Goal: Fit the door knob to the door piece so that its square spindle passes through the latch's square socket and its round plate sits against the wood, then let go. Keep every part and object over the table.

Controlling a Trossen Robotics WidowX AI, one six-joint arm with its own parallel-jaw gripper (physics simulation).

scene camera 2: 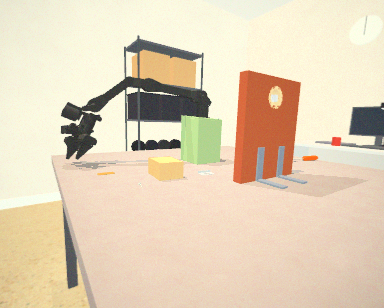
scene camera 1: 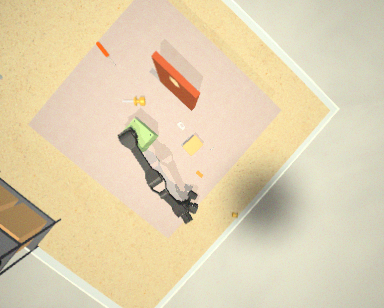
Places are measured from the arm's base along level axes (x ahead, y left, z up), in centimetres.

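Pixels of known places: gripper, between the fingertips: [scene camera 2: 71, 159] [scene camera 1: 193, 201]; arm's base, origin of its link: [scene camera 2: 201, 117] [scene camera 1: 131, 136].
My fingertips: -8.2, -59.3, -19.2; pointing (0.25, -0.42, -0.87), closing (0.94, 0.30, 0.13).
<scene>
For each thing: its top centre in the pictures, then the offset to it from my fingertips, as dx, dy, dz.
- yellow knob with a pale spindle, centre of its top: [scene camera 1: 132, 100] +24.0, +78.5, +3.3
- second small golden knob-like piece, centre of its top: [scene camera 1: 235, 216] +5.0, -72.6, -71.7
- yellow block, centre of its top: [scene camera 2: 165, 159] [scene camera 1: 193, 145] +29.6, +28.0, +2.8
- small white piece, centre of its top: [scene camera 2: 206, 171] [scene camera 1: 181, 125] +34.3, +43.6, -2.2
- flat orange piece, centre of its top: [scene camera 2: 105, 173] [scene camera 1: 199, 174] +17.6, +9.6, -3.0
- orange-handled screwdriver, centre of its top: [scene camera 2: 305, 156] [scene camera 1: 105, 53] +34.9, +114.3, -0.6
The red-brown door piece [scene camera 1: 186, 92] [scene camera 2: 265, 130] stands upright on grey-blue brackets [scene camera 2: 260, 164]. A round pale gold rosette [scene camera 1: 174, 81] [scene camera 2: 275, 97] with a whitish centre sits high on its face. A yellow knob with a pale spindle [scene camera 1: 139, 101] lies on its side on the table, left of the door in scene camera 1; it does not show in scene camera 2. A second small golden knob-like piece [scene camera 1: 235, 215] lies off the table, on the floor near the wall. My gripper [scene camera 1: 190, 206] [scene camera 2: 75, 156] is open and empty, pointing down low near the table's edge.
The green block [scene camera 1: 144, 133] [scene camera 2: 202, 140] stands by the arm's base. A yellow block [scene camera 1: 192, 145] [scene camera 2: 166, 168], a small white piece [scene camera 1: 180, 125] [scene camera 2: 205, 173], a flat orange piece [scene camera 1: 199, 174] [scene camera 2: 106, 173] and an orange-handled screwdriver [scene camera 1: 102, 49] [scene camera 2: 310, 158] lie on the table.
</scene>
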